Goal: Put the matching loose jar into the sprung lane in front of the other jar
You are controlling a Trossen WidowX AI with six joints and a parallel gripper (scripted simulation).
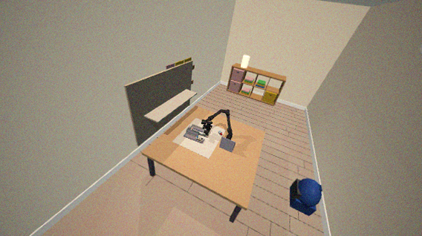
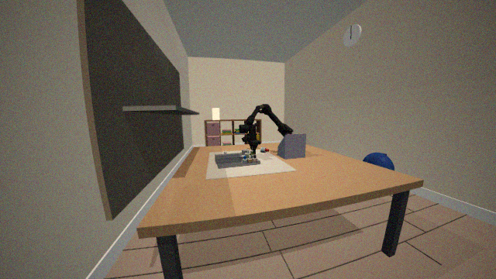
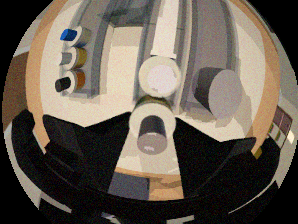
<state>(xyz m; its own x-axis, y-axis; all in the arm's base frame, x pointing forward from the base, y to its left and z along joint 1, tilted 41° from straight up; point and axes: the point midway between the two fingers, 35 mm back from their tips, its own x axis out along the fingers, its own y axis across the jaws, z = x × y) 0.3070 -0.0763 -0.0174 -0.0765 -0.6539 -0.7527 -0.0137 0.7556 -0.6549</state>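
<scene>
The grey lane rack is 180 mm ahead of my gripper tip, 20 mm to the left of it and 30 mm below it.
</scene>
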